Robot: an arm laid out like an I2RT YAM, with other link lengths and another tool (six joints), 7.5 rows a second.
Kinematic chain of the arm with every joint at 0, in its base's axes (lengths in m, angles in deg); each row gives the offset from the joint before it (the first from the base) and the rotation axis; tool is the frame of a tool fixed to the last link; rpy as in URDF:
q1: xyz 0 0 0.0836 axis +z
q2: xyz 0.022 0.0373 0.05 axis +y
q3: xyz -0.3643 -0.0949 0 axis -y
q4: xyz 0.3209 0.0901 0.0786 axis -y
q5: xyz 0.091 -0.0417 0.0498 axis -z
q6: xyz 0.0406 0 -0.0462 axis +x
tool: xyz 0.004 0.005 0 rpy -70.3 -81.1 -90
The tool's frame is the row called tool.
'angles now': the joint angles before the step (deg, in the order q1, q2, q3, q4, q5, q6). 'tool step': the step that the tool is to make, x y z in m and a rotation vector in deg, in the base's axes. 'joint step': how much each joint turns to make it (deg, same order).
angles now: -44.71 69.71 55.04 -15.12 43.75 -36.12
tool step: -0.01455 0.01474 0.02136 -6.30 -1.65 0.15
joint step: 0.24 -4.73 -1.96 5.75 1.51 -4.16
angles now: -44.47 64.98 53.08 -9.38 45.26 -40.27
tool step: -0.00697 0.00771 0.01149 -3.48 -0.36 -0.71
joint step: 0.32 -2.18 -0.78 3.14 1.71 -2.57
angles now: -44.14 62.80 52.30 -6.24 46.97 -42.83
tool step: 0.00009 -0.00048 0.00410 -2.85 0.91 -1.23
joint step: 0.19 -0.13 -0.75 4.42 2.06 -3.33
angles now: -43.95 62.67 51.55 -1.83 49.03 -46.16
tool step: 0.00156 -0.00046 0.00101 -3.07 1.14 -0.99
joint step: 0.37 0.07 -1.43 6.02 1.89 -4.20
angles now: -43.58 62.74 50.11 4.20 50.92 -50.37
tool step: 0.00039 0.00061 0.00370 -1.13 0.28 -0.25
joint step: 0.20 -0.06 -0.02 1.71 0.58 -1.51
